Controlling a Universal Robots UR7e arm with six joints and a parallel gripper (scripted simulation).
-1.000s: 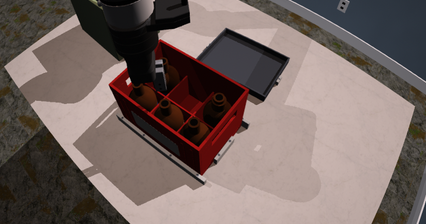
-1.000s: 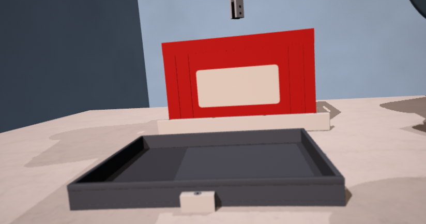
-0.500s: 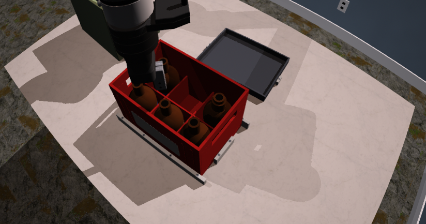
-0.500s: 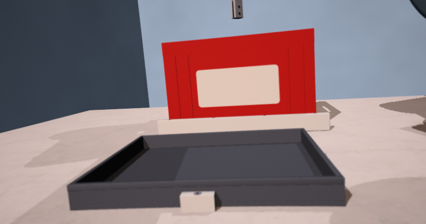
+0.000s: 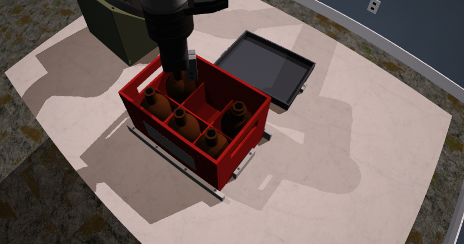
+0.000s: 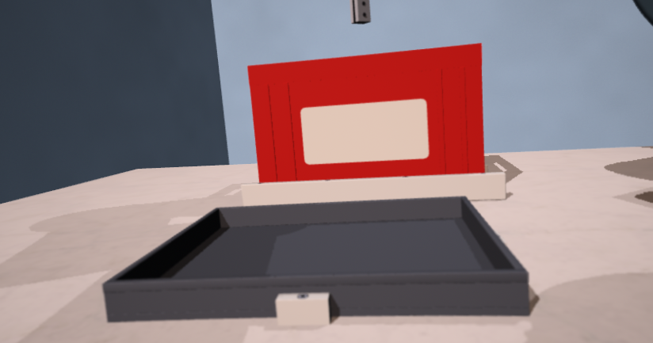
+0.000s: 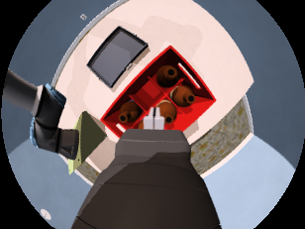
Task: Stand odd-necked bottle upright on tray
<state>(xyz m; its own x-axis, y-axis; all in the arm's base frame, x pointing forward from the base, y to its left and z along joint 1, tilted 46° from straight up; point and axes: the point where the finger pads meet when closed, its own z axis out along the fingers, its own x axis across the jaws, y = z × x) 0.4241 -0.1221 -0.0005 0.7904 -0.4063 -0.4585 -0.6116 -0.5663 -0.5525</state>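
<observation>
My gripper is now 10 mm to the left of the red crate and 160 mm above it. Also, from my hand: bottle 80 mm ahead, 50 mm to the left, 150 mm below; then dark grey tray 20 mm behind, 280 mm to the left, 230 mm below.
</observation>
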